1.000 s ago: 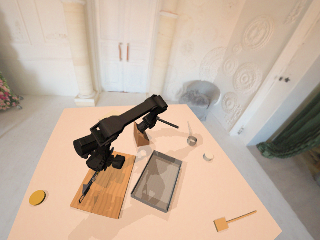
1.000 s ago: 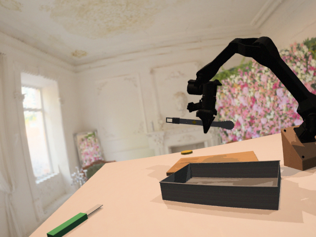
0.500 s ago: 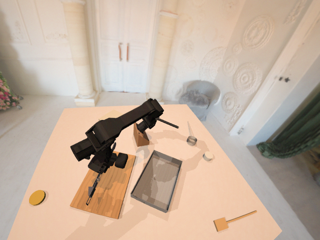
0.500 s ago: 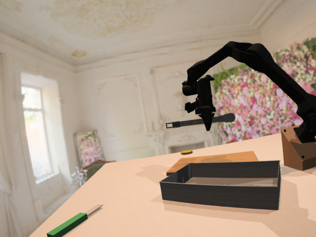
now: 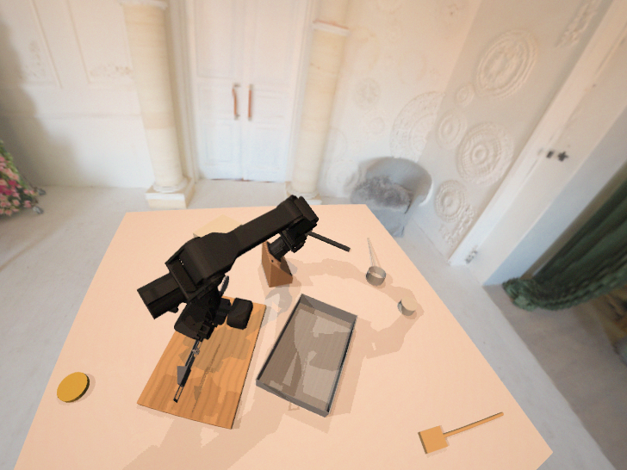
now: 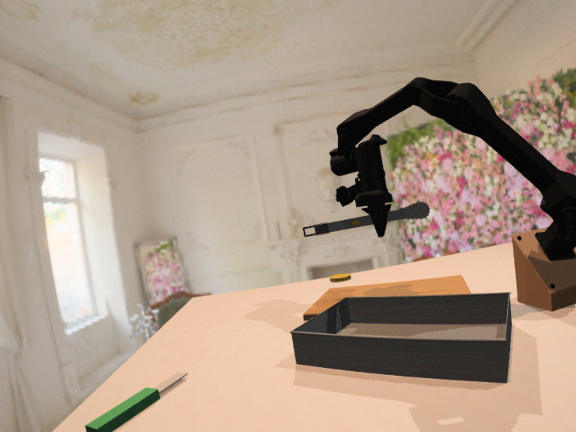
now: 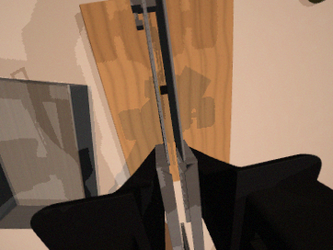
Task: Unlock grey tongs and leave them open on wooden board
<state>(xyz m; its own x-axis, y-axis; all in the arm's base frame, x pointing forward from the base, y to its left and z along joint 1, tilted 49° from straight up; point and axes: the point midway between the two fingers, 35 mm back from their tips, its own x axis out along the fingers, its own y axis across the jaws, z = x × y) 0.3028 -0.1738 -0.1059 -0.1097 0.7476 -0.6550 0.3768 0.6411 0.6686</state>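
The wooden board is 15 cm below my gripper tip, 3 cm to the right of it and 1 cm behind it. Also, from my gripper tip: green-handled knife 44 cm ahead, 32 cm to the left, 15 cm below; then grey roasting tin 26 cm to the left, 13 cm below, 5 cm ahead.
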